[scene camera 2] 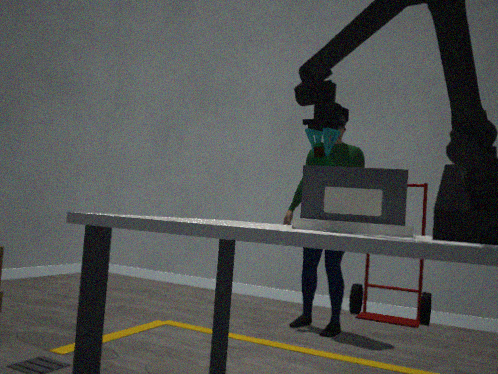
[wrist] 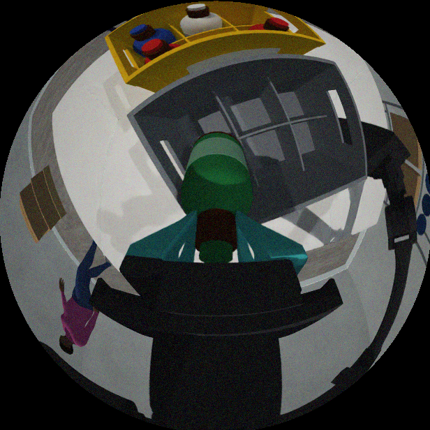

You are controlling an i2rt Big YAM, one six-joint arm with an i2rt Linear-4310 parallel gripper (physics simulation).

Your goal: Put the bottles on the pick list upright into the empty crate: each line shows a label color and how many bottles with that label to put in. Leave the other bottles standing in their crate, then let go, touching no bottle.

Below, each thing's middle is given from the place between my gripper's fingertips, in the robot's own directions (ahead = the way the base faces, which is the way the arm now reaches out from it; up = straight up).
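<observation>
I look at the green bottle [wrist: 216, 183] and find my hand 5 cm above it. My hand is also 1 cm to the left of the bottle.
</observation>
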